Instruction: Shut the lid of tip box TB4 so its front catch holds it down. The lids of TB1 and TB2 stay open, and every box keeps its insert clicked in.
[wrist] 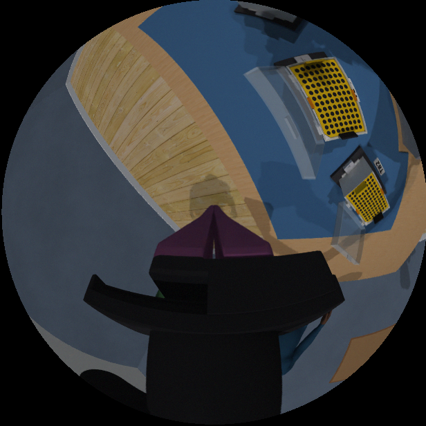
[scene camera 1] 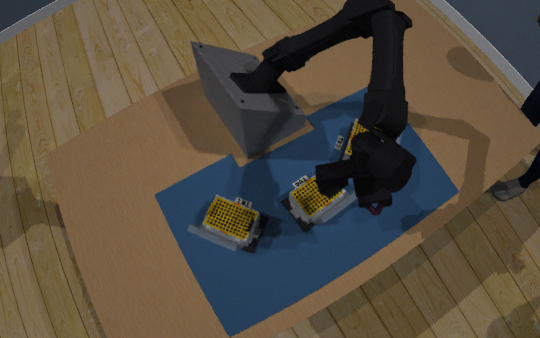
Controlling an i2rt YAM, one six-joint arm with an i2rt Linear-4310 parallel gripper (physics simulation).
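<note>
Tip box TB4 stands on the blue mat with its yellow insert showing; its clear lid is open, leaning outward. My gripper is shut and empty, its purple fingertips together. In the scene view it is to the right of TB4's lid, and its body hides part of the box. TB1 stands at the left with its lid open; part of it shows at the top of the wrist view. TB2 is partly hidden behind the arm; its lid is open in the wrist view.
The blue mat lies on the wooden table. The grey arm base stands behind the boxes. My arm reaches over TB2. A person's shoe shows beside the table at the right.
</note>
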